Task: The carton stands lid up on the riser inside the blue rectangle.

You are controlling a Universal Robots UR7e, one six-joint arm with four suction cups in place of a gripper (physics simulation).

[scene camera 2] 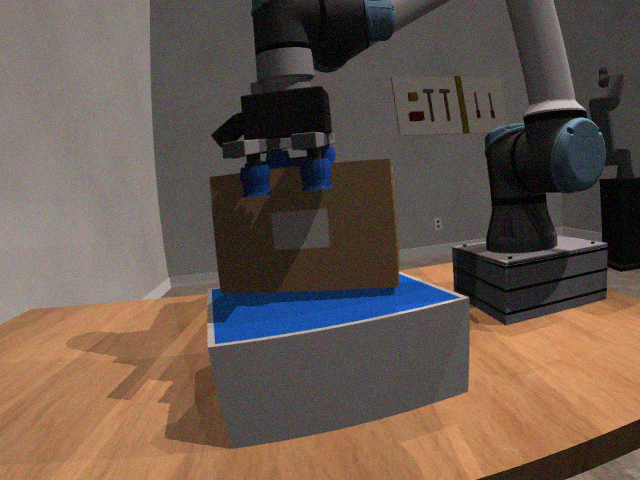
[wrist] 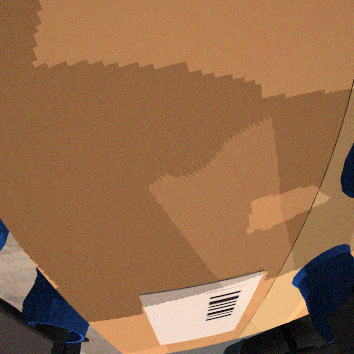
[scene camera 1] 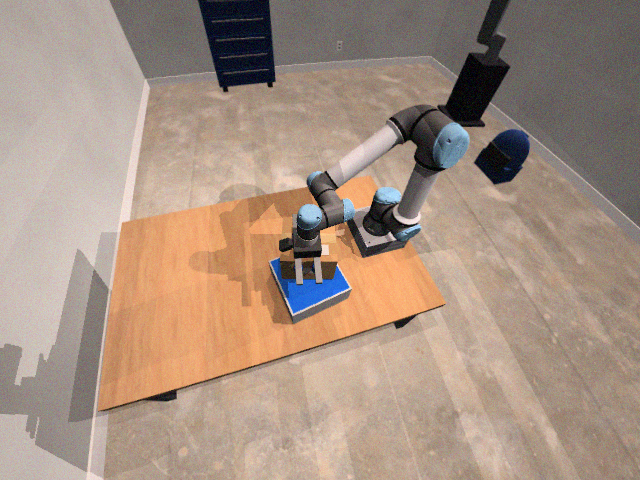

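The brown carton [scene camera 1: 328,269] [scene camera 2: 361,222] [wrist: 125,150] is upright over the rear part of the blue rectangle [scene camera 1: 310,298] [scene camera 2: 423,297], on top of the grey riser [scene camera 1: 325,306] [scene camera 2: 341,377]. Its lower edge is at or very close to the blue surface; I cannot tell if it touches. A pale label shows on its near face in scene camera 2, and a barcode label in the wrist view. My suction gripper [scene camera 1: 308,271] [scene camera 2: 286,178] is at the carton's top edge and holds it. Two blue cups hang in front of the near face. Where the rear cups meet the carton is hidden. I cannot make out the lid.
The riser stands on the wooden table [scene camera 1: 196,320] [scene camera 2: 93,413]. The arm's grey base [scene camera 1: 379,242] [scene camera 2: 547,286] stands behind it to the right. A blue drawer cabinet [scene camera 1: 240,46] stands by the far wall.
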